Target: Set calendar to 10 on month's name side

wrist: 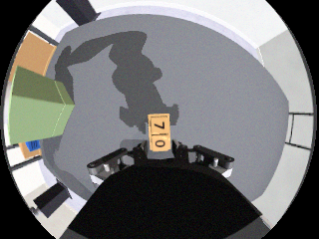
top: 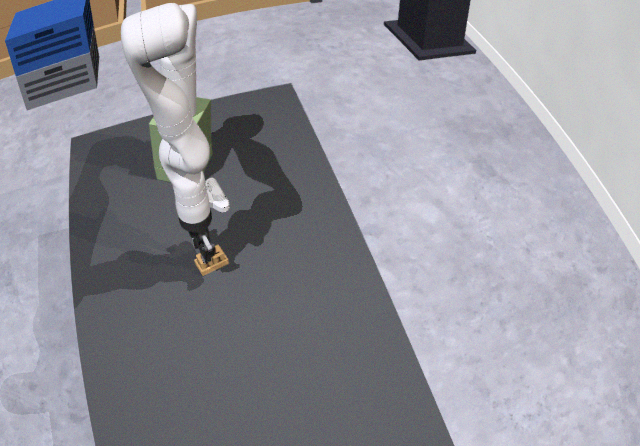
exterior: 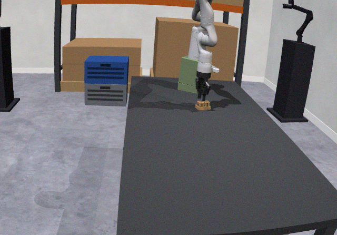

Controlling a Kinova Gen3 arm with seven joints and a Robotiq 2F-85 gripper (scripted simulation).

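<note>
My hand is 60 mm above the wooden calendar tray and 20 mm to the right of it.
</note>
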